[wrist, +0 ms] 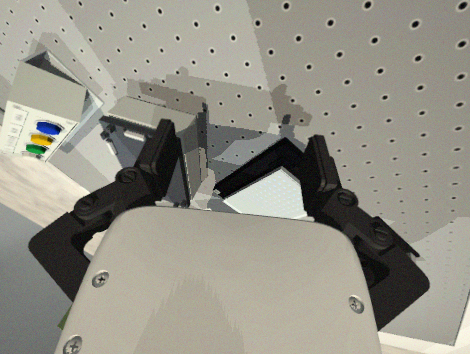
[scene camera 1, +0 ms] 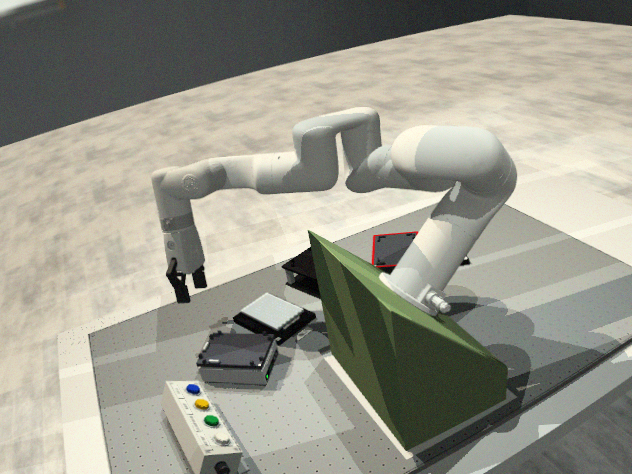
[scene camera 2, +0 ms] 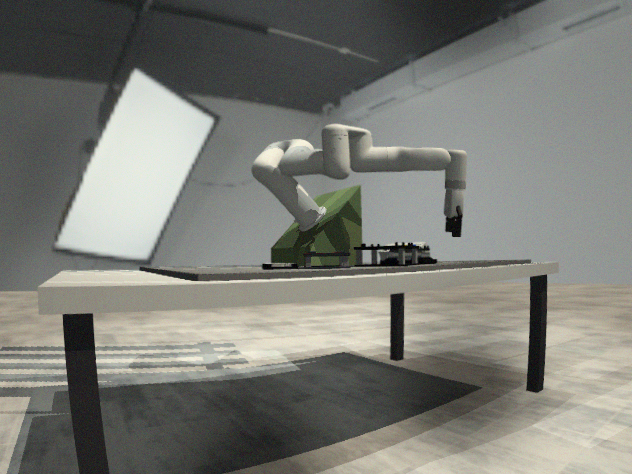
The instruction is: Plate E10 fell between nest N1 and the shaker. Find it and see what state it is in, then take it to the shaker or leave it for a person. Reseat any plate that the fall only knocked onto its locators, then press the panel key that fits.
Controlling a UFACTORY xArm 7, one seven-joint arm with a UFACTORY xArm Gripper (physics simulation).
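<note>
A pale plate lies on a black base, beside the shaker. I cannot read a label on it, nor tell whether it sits flat on its locators. The shaker is a grey box with a dark top, corner posts and a green light; no plate shows on it. The key panel has blue, yellow, green and white keys. My gripper is open and empty, high above the table, off to the side of the plate. In the wrist view its housing and right finger hide part of the black base.
The green arm mount stands beside the bases. A raised black stand is partly hidden behind it. A red-edged dark tray lies behind the arm's lower link. The table edge runs along the front.
</note>
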